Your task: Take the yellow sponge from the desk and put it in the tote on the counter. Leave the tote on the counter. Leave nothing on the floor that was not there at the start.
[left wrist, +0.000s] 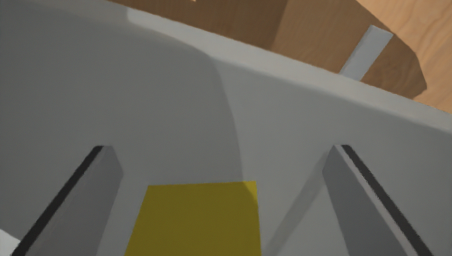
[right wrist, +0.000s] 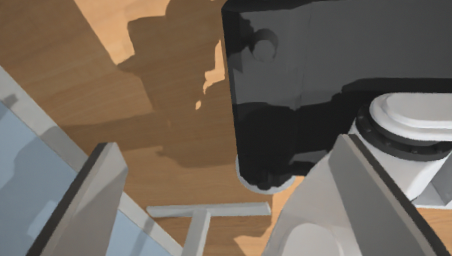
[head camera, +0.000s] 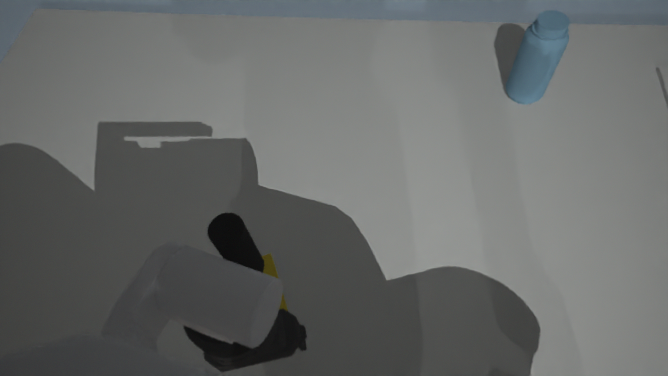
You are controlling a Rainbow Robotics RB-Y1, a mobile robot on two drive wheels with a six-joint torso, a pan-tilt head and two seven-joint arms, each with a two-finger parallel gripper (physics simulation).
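Places are measured from the robot's base along level axes (x ahead, y left, z up), in centimetres.
Pixels of known places: left gripper, between the fingertips: (left wrist: 222, 159); right gripper, between the fingertips: (right wrist: 228, 152).
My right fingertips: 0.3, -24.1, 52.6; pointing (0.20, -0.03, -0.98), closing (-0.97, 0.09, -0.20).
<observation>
Ahead of a thing's pixels: the offset from my right fingertips to its top centre, as dx, dy, dz. "pt": to the spot under its first point. Level surfaces: height alone.
The yellow sponge @[+18.4, +46.6, +24.0] (head camera: 270, 265) (left wrist: 200, 220) rests on the grey desk @[dz +19.5] (head camera: 325, 100) (left wrist: 75, 100). In the head view the left arm and the dark gripper body cover much of it; in the left wrist view it lies at the bottom centre, cut off by the frame. My left gripper (left wrist: 222, 159) is wide open and empty, its fingers to either side of the sponge in the picture and not touching it. My right gripper (right wrist: 228, 152) is open and empty, away from the desk top. The tote and the counter do not show in a way I can make out.
A blue bottle @[+71.3, +15.6, +36.0] (head camera: 537, 62) stands at the desk's far right. A thin object @[pt +79.9, -8.2, +19.9] (head camera: 662, 84) shows at the right edge. Grey bars (left wrist: 367, 52) (right wrist: 210, 209) show by the wooden floor @[dz -52.5] (right wrist: 190, 140). The robot's black base (right wrist: 325, 50) is at the upper right of the right wrist view.
</observation>
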